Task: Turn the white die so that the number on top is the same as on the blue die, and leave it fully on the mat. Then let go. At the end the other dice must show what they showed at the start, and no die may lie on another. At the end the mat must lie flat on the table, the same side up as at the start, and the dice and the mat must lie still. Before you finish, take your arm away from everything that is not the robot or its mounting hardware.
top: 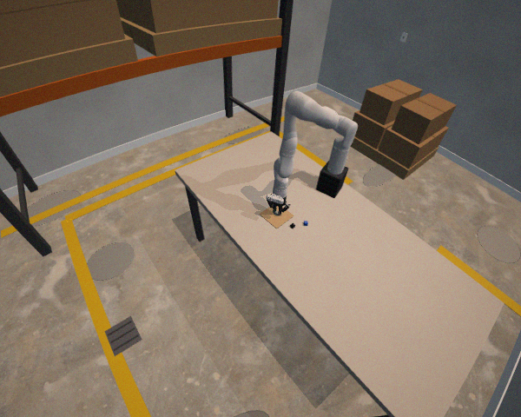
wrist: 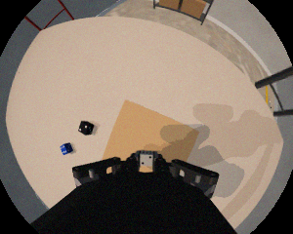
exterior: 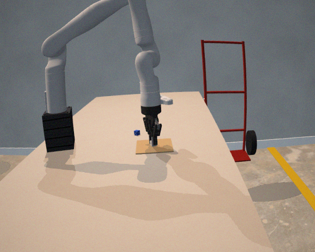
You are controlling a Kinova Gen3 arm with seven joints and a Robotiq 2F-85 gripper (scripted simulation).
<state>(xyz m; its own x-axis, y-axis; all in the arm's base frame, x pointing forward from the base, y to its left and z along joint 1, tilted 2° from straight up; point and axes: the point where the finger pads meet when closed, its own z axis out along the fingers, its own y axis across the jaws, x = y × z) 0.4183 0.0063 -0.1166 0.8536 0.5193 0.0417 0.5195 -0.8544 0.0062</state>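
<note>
The tan mat lies 20 mm below my hand. Also, from my hand: blue die (90 mm behind, 140 mm to the left, 20 mm below); then white die (10 mm below); then black die (20 mm behind, 120 mm to the left, 20 mm below).
</note>
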